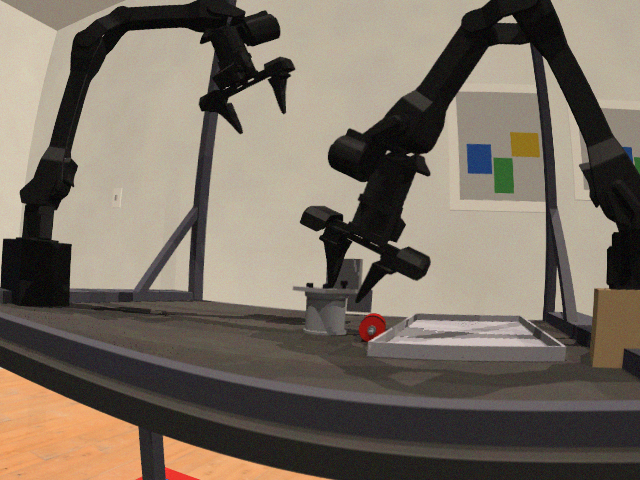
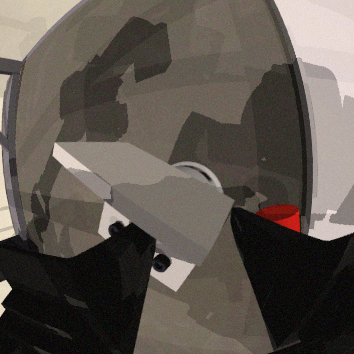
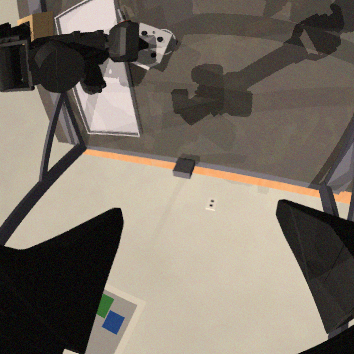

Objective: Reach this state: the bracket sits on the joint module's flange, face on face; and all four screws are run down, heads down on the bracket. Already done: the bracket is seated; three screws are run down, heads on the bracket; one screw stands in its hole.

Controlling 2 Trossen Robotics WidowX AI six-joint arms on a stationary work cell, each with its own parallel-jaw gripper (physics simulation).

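Frame: origin at the left arm's base, x back, y right, z up, level; metres.
Where they show: left gripper, fingertip midpoint: (image 1: 343, 295) (image 2: 193, 216) (image 3: 140, 45); right gripper, fingertip midpoint: (image 1: 262, 123) (image 3: 202, 212); left arm's base, origin of the base link: (image 1: 638, 289) (image 3: 24, 31).
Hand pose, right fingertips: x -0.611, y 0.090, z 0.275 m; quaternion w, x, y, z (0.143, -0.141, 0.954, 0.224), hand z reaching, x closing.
Note:
Things, the pixels of their top centre, and the offset from my right fingertips.
- upright joint module, middle of its top: (image 1: 326, 289) dx +0.177, dy -0.034, dz -0.289 m
- red screwdriver, middle of its top: (image 2: 280, 279) (image 1: 373, 315) dx +0.270, dy -0.066, dz -0.318 m
- white tray, middle of its top: (image 1: 469, 325) (image 3: 92, 71) dx +0.371, dy +0.063, dz -0.336 m
- tan block, middle of its top: (image 1: 637, 289) (image 3: 24, 31) dx +0.611, dy -0.090, dz -0.275 m
The grey bracket (image 1: 351, 271) (image 2: 150, 175) (image 3: 150, 44) sits on the upright joint module (image 1: 324, 315), its tall plate rising at one side. Dark screw heads show on its flat plate. One screw (image 1: 343, 284) appears to stand proud; another screw (image 1: 309, 285) looks down on the plate. Others are partly hidden by a finger. My left gripper (image 1: 343, 293) (image 2: 193, 216) is partly open and empty, one fingertip at the plate among the screws, the other outside its edge. My right gripper (image 1: 262, 121) (image 3: 202, 212) is wide open and empty, high up at the left.
A red screwdriver (image 1: 379, 322) (image 2: 281, 218) lies between the module and the white tray (image 1: 465, 352) (image 3: 114, 134), close to the tray's corner. A tan block (image 1: 615, 328) (image 3: 42, 25) stands beyond the tray, near the left arm's base. Frame posts rise behind the table.

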